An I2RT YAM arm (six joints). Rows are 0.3 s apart.
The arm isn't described. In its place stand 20 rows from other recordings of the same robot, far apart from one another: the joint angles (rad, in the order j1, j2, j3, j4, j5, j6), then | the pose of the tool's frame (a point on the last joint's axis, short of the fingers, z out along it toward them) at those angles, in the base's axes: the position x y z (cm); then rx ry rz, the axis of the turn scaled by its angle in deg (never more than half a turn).
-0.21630 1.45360 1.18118 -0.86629 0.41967 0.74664 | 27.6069, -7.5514, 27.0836, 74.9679, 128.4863, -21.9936
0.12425 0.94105 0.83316 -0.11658 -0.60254 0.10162 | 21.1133, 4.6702, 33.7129, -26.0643, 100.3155, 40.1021
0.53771 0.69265 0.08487 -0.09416 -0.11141 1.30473 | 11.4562, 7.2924, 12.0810, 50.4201, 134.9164, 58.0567
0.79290 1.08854 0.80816 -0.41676 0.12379 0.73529 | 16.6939, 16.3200, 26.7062, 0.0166, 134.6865, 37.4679
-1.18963 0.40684 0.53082 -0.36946 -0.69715 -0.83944 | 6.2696, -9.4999, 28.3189, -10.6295, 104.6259, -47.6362
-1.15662 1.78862 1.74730 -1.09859 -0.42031 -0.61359 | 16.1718, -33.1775, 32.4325, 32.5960, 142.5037, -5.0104
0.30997 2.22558 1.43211 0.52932 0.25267 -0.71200 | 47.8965, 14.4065, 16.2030, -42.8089, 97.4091, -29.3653
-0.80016 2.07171 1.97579 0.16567 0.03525 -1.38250 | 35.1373, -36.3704, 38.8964, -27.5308, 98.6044, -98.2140
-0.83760 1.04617 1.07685 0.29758 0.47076 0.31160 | 14.2525, -18.2366, 44.3569, 58.9349, 46.9718, -42.5018
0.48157 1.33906 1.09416 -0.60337 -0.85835 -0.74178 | 23.2068, 15.1679, 29.6285, -89.5391, 89.9889, 50.6280
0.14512 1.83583 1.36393 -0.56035 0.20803 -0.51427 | 38.7428, 4.9191, 21.6927, -44.5359, 143.5181, -23.0219
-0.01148 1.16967 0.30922 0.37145 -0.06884 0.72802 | 21.8865, -0.0063, 15.8485, 41.1224, 112.9812, 29.1944
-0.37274 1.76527 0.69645 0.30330 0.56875 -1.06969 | 28.7769, -13.3110, 11.4560, -33.3384, 145.9159, -74.3748
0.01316 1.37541 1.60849 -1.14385 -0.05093 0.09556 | 26.0386, 0.5240, 40.0900, 4.6196, 142.1995, 6.2661
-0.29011 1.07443 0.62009 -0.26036 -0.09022 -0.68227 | 21.5002, -6.0838, 22.0296, -28.5148, 129.5371, -22.9791
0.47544 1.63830 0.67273 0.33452 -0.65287 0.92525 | 26.4939, 16.0722, 14.9213, 7.7329, 141.3493, 81.7735
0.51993 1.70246 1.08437 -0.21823 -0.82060 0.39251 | 29.5115, 19.8953, 20.9208, -32.8353, 140.5468, 79.7140
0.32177 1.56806 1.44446 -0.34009 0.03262 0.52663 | 34.9304, 11.5219, 35.7828, 13.3213, 117.9006, 28.4154
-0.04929 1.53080 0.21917 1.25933 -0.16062 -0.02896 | 23.9209, -0.6099, 15.0144, -6.1387, 92.7810, 4.0146
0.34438 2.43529 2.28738 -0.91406 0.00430 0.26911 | 49.4603, 17.7238, 21.2368, -5.6238, 151.6139, 11.6025
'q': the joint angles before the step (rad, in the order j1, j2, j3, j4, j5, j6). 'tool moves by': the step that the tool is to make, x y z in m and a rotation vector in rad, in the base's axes. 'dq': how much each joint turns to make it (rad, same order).
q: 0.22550 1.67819 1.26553 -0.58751 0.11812 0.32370
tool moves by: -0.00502 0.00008 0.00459 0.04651 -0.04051 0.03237
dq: -0.00154 -0.03679 -0.03375 0.04755 -0.04908 -0.00771
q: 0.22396 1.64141 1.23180 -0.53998 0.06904 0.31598
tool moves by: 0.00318 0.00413 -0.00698 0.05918 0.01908 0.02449
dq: 0.00305 0.02138 -0.00308 0.01840 -0.06291 0.01844
